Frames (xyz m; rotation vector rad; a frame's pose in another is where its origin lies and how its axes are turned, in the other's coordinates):
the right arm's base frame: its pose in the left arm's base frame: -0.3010 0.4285 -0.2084 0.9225 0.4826 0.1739
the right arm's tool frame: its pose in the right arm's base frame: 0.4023 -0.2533 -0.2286 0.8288 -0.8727 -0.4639
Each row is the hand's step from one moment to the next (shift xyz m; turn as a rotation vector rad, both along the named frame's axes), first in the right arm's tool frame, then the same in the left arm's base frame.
Working: the right arm's tool frame: its pose in the left arm's base frame: -0.0696 0.5812 -0.6572 1.5318 -0.0919 -0.8888

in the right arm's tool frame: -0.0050 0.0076 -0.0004 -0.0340 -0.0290 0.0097
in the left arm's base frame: 0.0001 0.0015 0.0090 -0.0418 0.0164 -0.0085
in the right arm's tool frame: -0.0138 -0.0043 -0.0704 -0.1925 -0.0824 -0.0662
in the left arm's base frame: 0.0287 0.0657 -0.0044 -0.1320 0.1751 0.0114
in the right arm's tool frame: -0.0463 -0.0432 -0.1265 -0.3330 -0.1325 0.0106
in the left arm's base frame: 0.0211 0.1369 -0.0289 -0.2954 0.1990 0.0411
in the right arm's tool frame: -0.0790 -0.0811 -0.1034 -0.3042 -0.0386 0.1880
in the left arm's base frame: -0.0313 0.1434 -0.0445 -0.3356 0.0202 0.1278
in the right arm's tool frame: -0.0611 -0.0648 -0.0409 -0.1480 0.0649 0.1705
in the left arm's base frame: -0.0474 0.0794 -0.0323 -0.1718 -0.0712 0.1435
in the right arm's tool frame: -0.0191 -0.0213 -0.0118 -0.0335 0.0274 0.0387
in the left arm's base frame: -0.0159 0.0242 -0.0109 -0.0334 -0.0187 0.0437
